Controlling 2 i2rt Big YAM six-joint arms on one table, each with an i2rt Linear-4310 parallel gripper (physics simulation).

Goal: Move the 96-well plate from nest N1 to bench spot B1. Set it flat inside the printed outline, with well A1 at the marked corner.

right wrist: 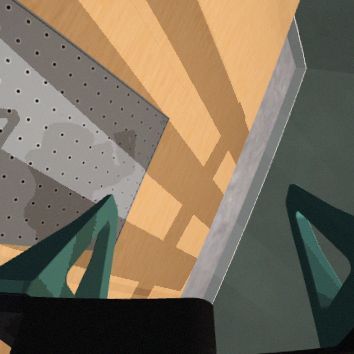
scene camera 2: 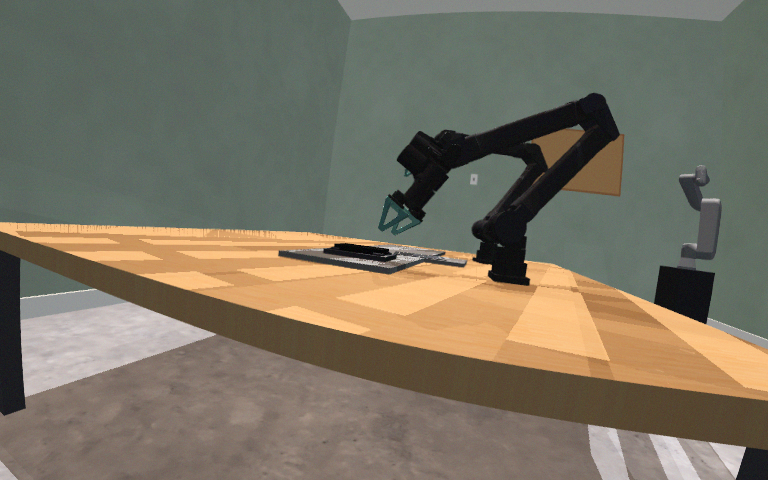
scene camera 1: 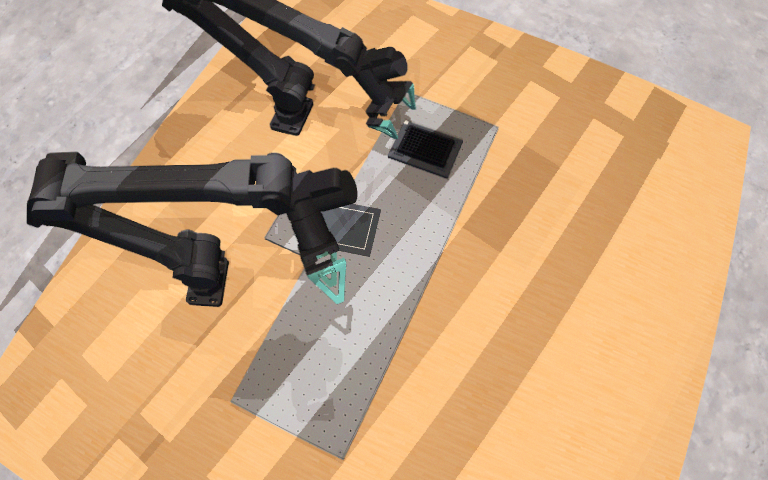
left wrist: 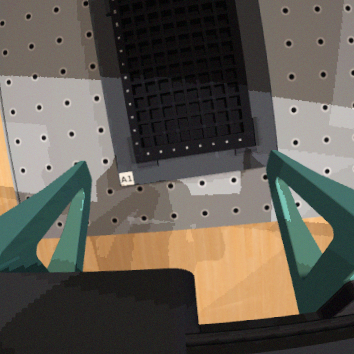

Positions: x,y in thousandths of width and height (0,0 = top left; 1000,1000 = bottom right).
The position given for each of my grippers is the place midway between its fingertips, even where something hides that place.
My left gripper shows in scene camera 2 (503,482), in scene camera 1 (528,257) and in the left wrist view (504,462); in the right wrist view it is out of frame.
